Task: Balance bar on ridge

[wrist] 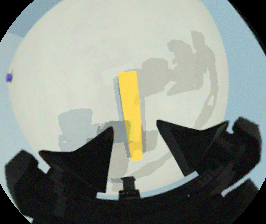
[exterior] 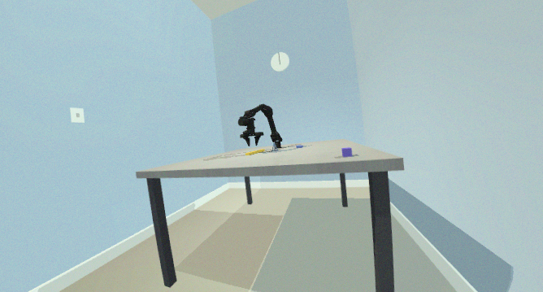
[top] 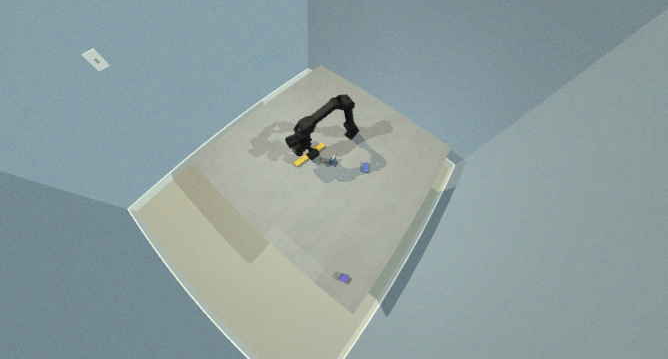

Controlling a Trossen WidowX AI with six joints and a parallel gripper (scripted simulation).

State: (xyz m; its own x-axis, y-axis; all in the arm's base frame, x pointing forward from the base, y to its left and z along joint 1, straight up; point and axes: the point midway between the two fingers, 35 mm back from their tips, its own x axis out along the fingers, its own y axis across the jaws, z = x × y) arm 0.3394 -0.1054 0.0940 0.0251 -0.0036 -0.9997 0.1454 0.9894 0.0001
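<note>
Right now my gripper tip is 3 cm past the yellow bar, 1 cm to the right of it and 5 cm above it. Round my gripper tip: blue block (20 cm behind, 33 cm to the left, 5 cm below); then purple cube (40 cm ahead, 61 cm to the left, 4 cm below).
</note>
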